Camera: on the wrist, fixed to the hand. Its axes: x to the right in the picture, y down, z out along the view.
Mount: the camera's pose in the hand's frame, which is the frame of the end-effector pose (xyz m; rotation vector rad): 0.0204 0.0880 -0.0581 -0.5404 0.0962 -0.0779
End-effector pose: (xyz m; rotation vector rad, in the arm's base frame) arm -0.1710 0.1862 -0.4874 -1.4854 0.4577 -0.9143
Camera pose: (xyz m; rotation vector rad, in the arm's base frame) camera -0.1821 0.1202 -0.5714 -1.9626 0.7646 -0.9714
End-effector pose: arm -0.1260 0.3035 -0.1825 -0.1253 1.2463 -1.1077
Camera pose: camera -0.1216 0.3610 -0.2731 -0.5371 1.6161 -0.8250
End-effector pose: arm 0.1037 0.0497 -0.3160 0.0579 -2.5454 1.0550
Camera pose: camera 0.0881 0.1550 -0.3304 -0.0389 -2.6235 0.3086
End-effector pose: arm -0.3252 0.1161 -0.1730 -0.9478 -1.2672 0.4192
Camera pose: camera -0.2456 0.1602 -0.2301 -1.3473 -1.3502 -0.0404
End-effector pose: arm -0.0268 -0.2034 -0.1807 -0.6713 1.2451 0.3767
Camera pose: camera -0.1170 -0.1769 -0.2327 -1.2064 1.2091 0.6315
